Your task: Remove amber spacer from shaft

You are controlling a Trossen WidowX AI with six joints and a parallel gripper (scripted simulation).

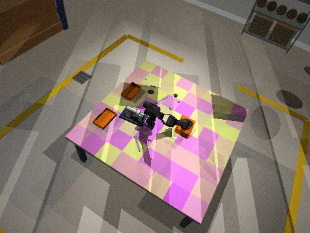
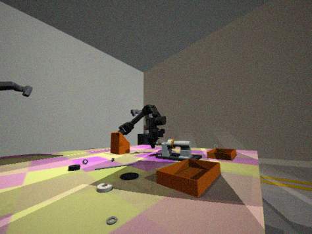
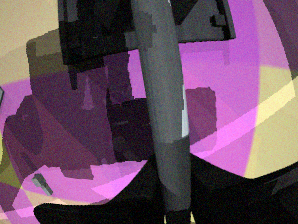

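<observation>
Now: the grey shaft 6 cm ahead of my gripper tip, 2 cm to the left of it and 3 cm above it. Also, from my gripper tip: black disc 27 cm ahead, 31 cm to the right, 4 cm below; amber spacer 16 cm ahead, 4 cm to the left, 3 cm above.
</observation>
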